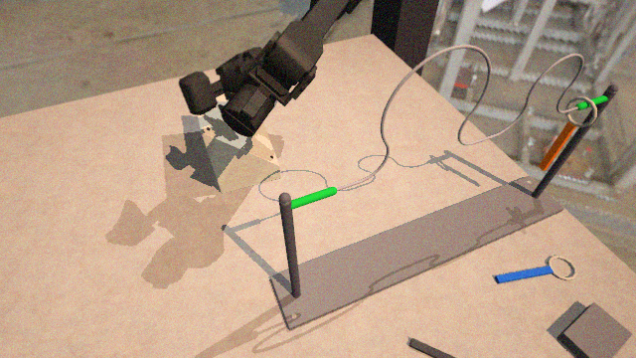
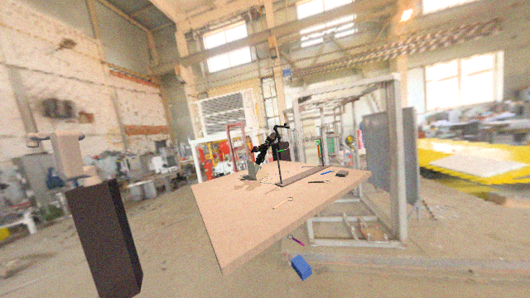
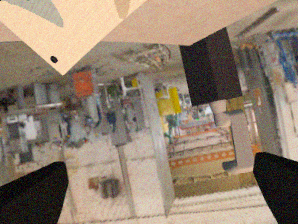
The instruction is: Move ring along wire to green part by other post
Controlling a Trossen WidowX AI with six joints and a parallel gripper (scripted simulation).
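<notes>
My gripper tip is 58 cm to the right of the orange-handled ring, 38 cm short of it and 5 cm above it. Also, from my gripper tip: dark-handled ring 60 cm ahead, 28 cm below, 24 cm to the left; blue-handled ring 53 cm ahead, 50 cm to the left, 28 cm below; grey block 66 cm ahead, 47 cm to the left, 27 cm below.
</notes>
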